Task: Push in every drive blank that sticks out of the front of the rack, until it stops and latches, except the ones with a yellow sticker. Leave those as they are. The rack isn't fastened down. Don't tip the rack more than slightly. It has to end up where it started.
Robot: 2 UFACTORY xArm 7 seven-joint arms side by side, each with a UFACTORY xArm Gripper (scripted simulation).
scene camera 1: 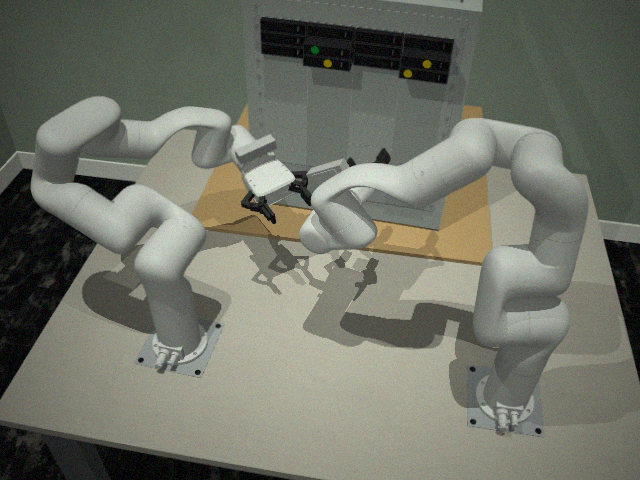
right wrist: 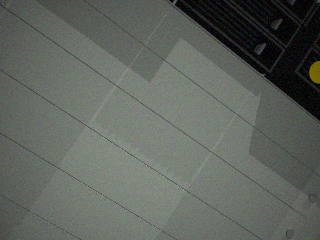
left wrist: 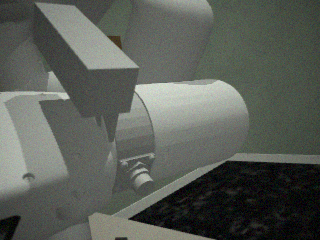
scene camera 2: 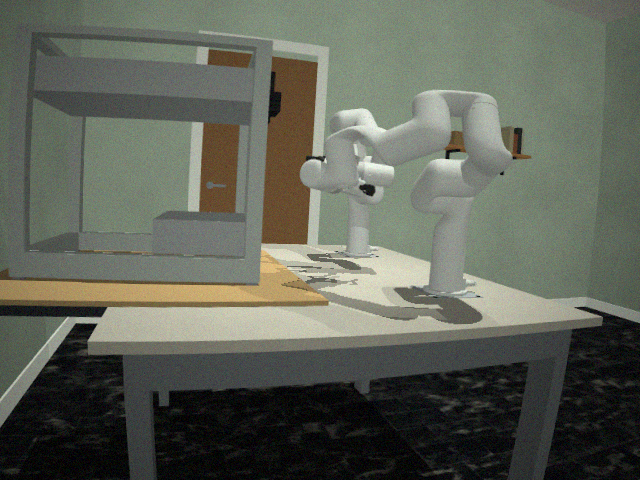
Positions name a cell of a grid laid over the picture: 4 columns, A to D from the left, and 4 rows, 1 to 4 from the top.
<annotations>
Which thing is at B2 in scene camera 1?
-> My left gripper.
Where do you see a grey rack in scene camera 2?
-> At A1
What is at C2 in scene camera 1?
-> An orange-brown board.
</annotations>
